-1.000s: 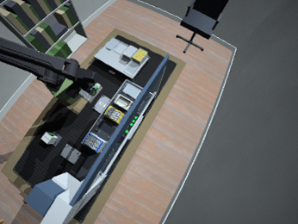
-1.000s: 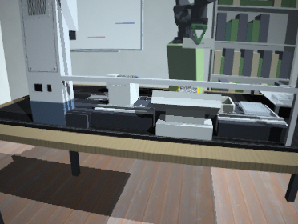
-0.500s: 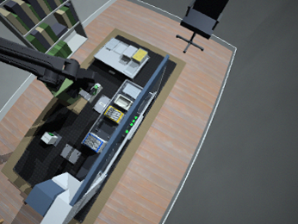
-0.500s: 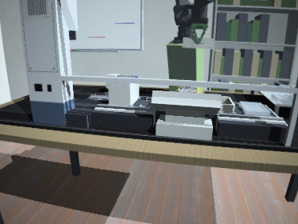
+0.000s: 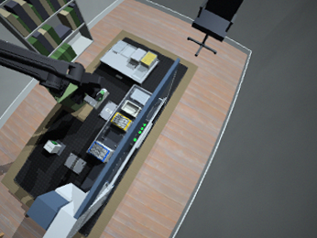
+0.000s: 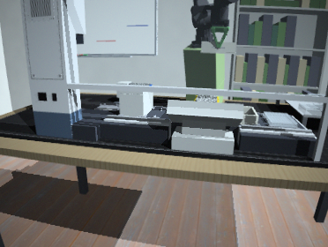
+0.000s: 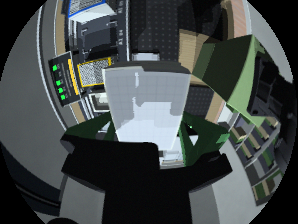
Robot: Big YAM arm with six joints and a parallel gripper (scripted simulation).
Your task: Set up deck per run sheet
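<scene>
Right now the sealed block is 10 mm below my hand. Round my hand: reservoir (170 mm ahead, 70 mm to the left, 230 mm below); then blue tip rack (120 mm ahead, 300 mm to the right, 170 mm below); then yellow tip rack (150 mm ahead, 60 mm to the right, 200 mm below).
</scene>
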